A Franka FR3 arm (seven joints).
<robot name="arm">
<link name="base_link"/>
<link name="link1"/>
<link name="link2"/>
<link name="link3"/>
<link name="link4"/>
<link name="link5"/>
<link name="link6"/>
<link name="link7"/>
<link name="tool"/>
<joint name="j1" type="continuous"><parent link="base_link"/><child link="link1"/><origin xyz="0 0 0.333"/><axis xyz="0 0 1"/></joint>
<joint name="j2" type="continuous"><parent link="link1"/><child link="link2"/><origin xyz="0 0 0"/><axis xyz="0 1 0"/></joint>
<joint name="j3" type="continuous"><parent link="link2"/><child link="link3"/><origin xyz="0 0 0.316"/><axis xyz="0 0 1"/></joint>
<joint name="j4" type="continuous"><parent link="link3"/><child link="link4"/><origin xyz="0.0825 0 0"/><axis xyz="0 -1 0"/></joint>
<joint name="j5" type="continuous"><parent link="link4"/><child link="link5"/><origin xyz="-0.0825 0 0.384"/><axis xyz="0 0 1"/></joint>
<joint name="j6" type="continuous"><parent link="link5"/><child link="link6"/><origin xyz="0 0 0"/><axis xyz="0 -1 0"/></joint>
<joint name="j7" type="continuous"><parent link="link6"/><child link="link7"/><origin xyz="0.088 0 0"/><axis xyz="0 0 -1"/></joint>
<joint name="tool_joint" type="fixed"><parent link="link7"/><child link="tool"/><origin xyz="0 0 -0.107" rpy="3.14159 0 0"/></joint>
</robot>
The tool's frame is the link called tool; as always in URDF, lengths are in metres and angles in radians. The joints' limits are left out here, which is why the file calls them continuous.
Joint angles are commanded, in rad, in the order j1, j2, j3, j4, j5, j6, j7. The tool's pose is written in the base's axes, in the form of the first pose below.
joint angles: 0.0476 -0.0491 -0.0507 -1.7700 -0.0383 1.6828 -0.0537
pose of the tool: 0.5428 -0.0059 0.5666 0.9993 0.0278 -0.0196 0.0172
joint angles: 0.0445 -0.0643 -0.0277 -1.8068 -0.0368 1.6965 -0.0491
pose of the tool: 0.5375 0.0052 0.5584 0.9989 0.0357 -0.0233 0.0169
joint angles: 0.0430 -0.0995 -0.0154 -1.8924 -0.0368 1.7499 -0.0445
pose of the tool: 0.5267 0.0110 0.5409 0.9988 0.0397 -0.0216 0.0171
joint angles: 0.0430 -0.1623 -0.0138 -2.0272 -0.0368 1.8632 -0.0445
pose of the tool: 0.5095 0.0117 0.5187 0.9990 0.0422 -0.0010 0.0165
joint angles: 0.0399 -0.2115 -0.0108 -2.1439 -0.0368 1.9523 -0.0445
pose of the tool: 0.4927 0.0116 0.4954 0.9989 0.0436 0.0098 0.0161
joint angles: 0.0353 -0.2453 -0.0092 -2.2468 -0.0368 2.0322 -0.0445
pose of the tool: 0.4778 0.0102 0.4700 0.9988 0.0433 0.0152 0.0156
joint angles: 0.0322 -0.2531 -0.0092 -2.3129 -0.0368 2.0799 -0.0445
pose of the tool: 0.4686 0.0088 0.4469 0.9989 0.0427 0.0099 0.0151
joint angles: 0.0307 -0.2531 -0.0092 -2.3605 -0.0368 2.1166 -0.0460
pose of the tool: 0.4619 0.0082 0.4280 0.9989 0.0434 0.0044 0.0147
